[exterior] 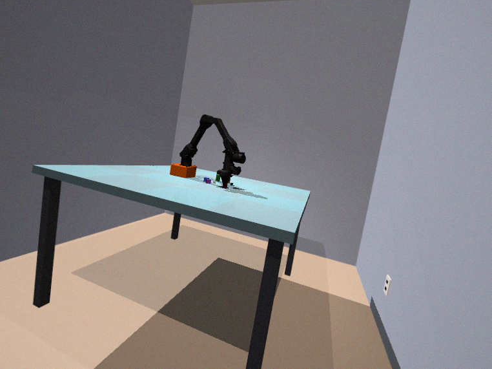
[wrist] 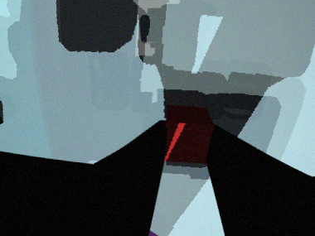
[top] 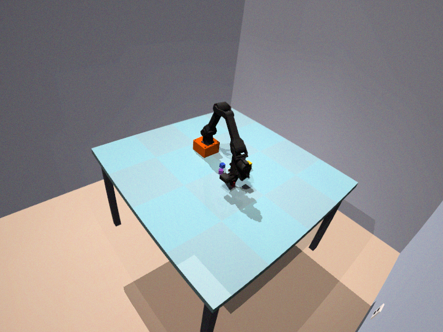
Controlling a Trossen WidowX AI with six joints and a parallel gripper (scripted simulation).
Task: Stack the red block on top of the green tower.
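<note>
Now: the yellow block 4 cm behind my gripper tip, 21 cm to the left of it and 1 cm above it. Round my gripper tip: purple block: 12 cm behind, 4 cm to the left; dark piece: 1 cm ahead, 14 cm to the left; red block: right at my gripper tip.
</note>
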